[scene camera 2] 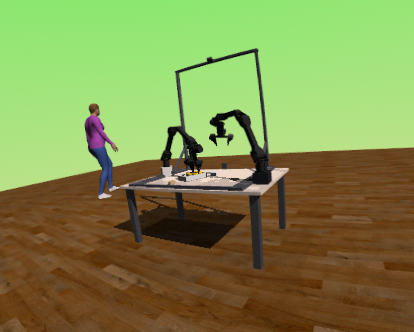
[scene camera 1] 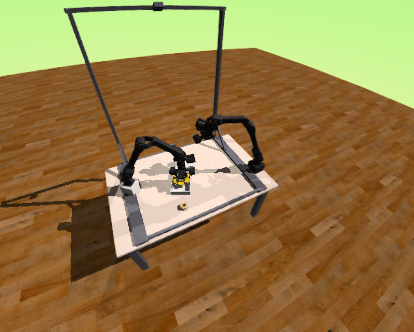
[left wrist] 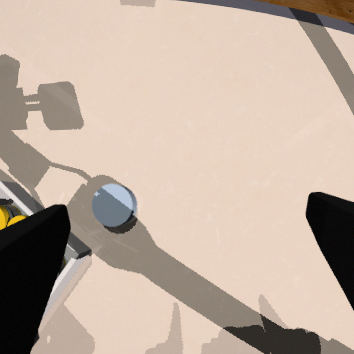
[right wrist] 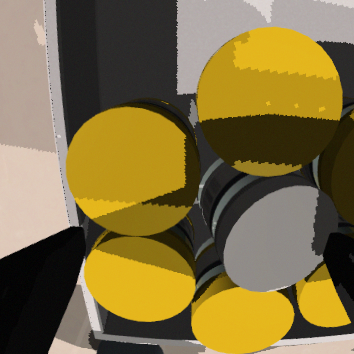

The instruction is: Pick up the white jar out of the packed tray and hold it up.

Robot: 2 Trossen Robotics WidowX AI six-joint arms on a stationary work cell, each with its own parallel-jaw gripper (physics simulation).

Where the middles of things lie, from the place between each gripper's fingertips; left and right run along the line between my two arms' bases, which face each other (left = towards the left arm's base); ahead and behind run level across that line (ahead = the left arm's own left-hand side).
The blue-grey round piece [left wrist: 112, 204] is 23 cm below my left hand, 9 cm to the right of it and 4 cm ahead of it. From my left hand the other things lie so: tray [right wrist: 162, 56] 25 cm below, 19 cm to the right, 19 cm ahead.
The tray is 6 cm below my right hand, 2 cm to the right of it and 2 cm ahead of it. Also, from my right hand: blue-grey round piece: 12 cm behind, 8 cm to the left, 3 cm below.
